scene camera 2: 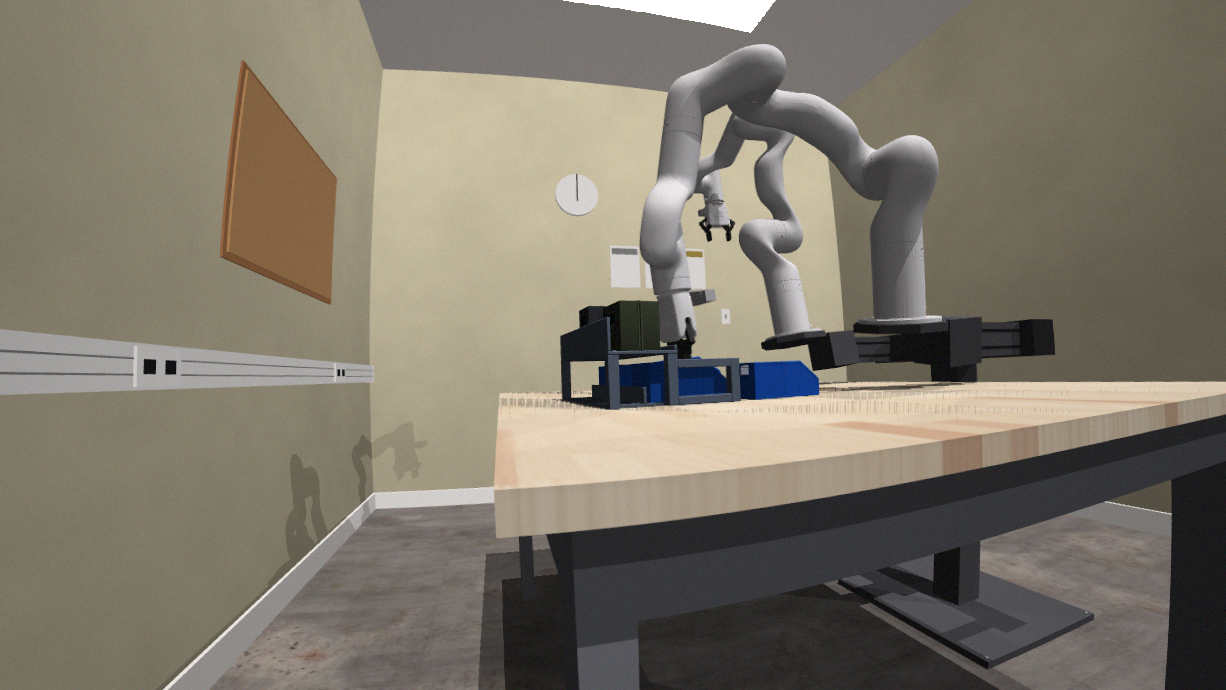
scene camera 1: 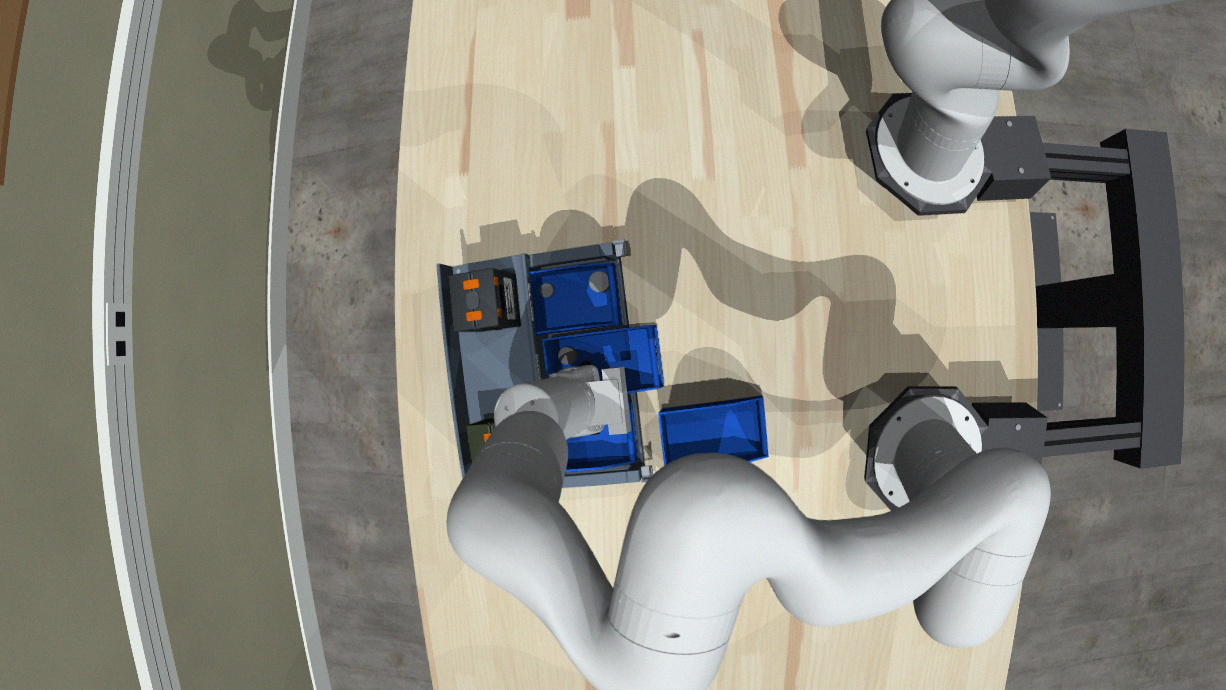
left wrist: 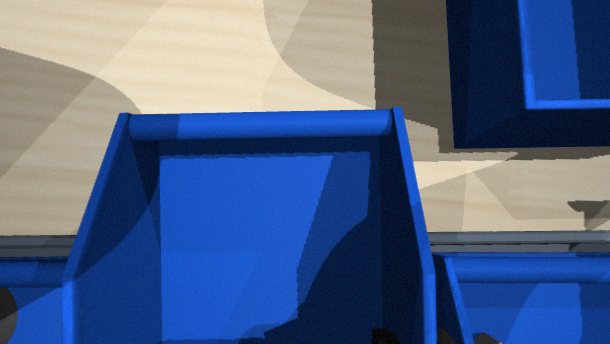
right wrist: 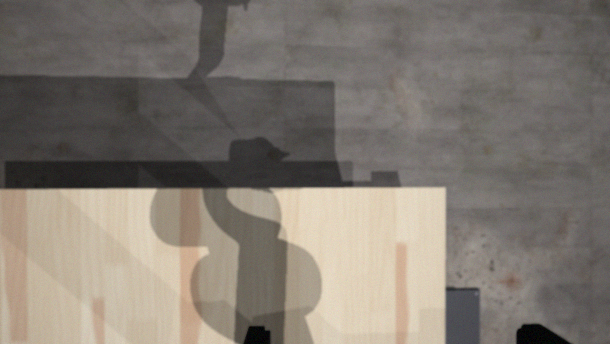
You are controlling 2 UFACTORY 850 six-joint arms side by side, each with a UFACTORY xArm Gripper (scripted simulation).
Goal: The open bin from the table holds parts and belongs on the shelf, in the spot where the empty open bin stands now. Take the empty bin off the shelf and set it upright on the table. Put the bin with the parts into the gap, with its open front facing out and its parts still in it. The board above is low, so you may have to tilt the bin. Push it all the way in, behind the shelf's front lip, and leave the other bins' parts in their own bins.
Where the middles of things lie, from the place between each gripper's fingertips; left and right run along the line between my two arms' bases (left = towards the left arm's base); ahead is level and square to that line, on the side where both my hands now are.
Scene:
Right now the grey shelf (scene camera 2: 592, 342) is 8 cm ahead of my left hand (scene camera 1: 603, 393), 3 cm to the right of it and 1 cm below it.
Right now my right hand (scene camera 2: 719, 240) is 560 mm short of the grey shelf, 810 mm to the right of it and 560 mm above it.

